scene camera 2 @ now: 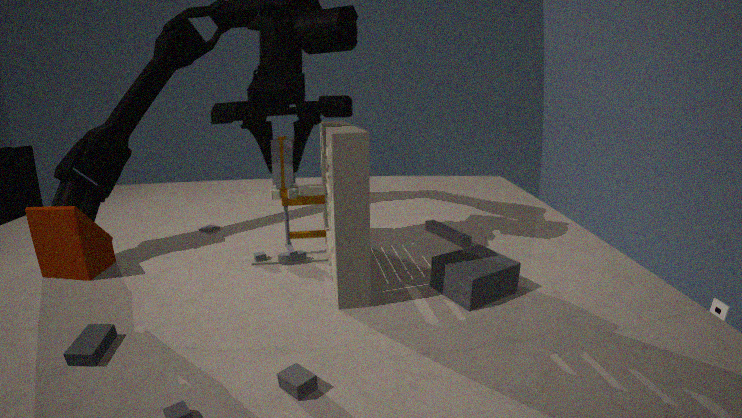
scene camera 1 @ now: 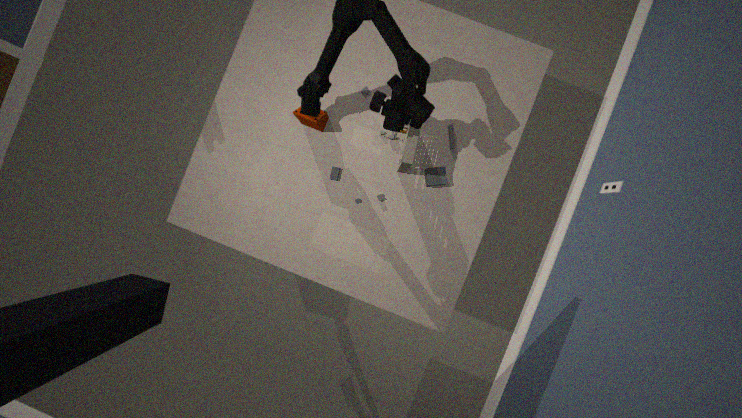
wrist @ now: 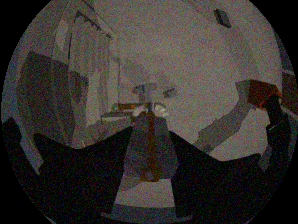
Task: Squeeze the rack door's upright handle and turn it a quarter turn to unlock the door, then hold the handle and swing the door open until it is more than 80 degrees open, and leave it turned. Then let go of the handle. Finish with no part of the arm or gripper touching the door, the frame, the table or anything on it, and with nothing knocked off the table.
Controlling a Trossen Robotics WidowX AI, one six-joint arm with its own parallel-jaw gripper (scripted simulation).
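The gripper is visible in scene camera 1 (395,120), as well as in scene camera 2 and the wrist view. On the gripper, (wrist: 88,178) and (scene camera 2: 297,121) are the same spot.
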